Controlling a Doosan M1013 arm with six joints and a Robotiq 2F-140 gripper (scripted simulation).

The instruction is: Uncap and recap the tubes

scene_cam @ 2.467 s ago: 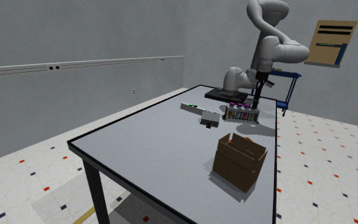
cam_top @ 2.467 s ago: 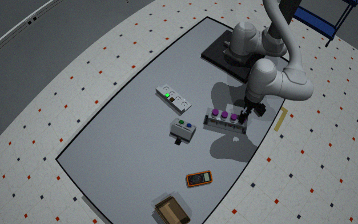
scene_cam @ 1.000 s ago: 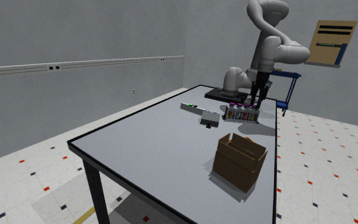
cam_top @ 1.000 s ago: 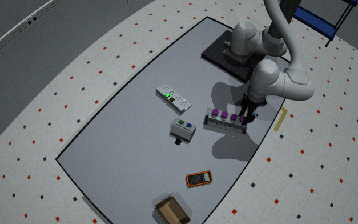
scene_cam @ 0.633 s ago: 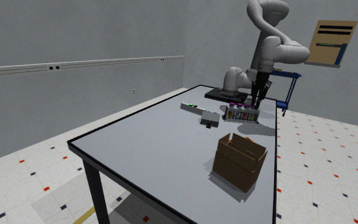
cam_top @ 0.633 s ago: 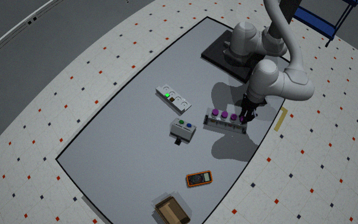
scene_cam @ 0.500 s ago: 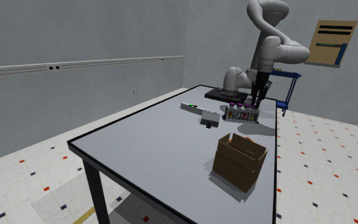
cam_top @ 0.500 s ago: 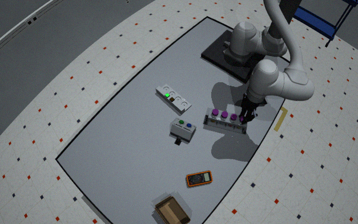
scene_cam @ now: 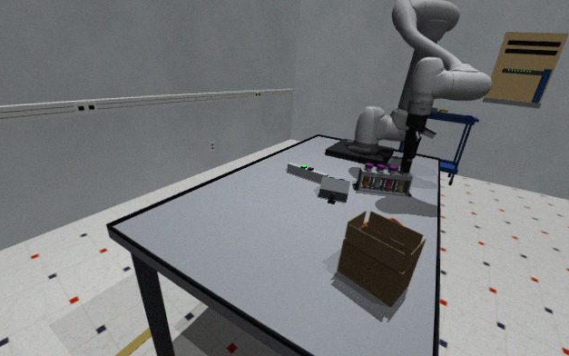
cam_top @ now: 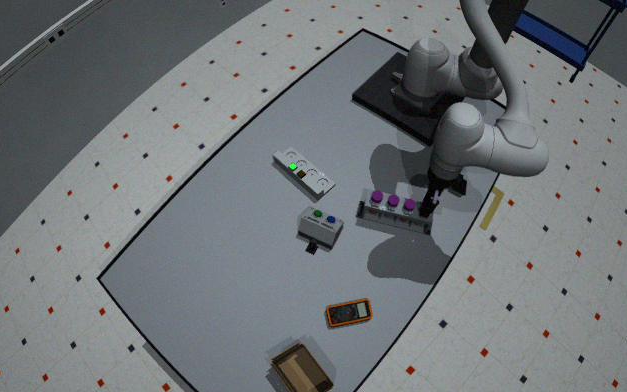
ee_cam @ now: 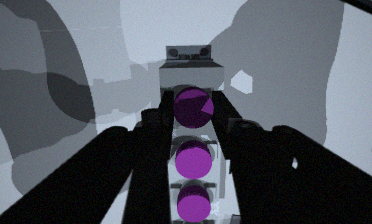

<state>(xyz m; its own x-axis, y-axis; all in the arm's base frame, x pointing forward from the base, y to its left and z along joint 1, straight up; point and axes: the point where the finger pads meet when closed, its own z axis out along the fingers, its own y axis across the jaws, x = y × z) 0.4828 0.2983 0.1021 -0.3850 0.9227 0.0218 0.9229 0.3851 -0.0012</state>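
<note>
The purple cap lies 9 cm to the right of my hand, 4 cm ahead of it and 3 cm below it. From my hand the other things lie so: green key: 26 cm to the right, 20 cm ahead, 7 cm below; blue key: 22 cm to the right, 19 cm ahead, 7 cm below; key housing: 24 cm to the right, 21 cm ahead, 9 cm below.
</note>
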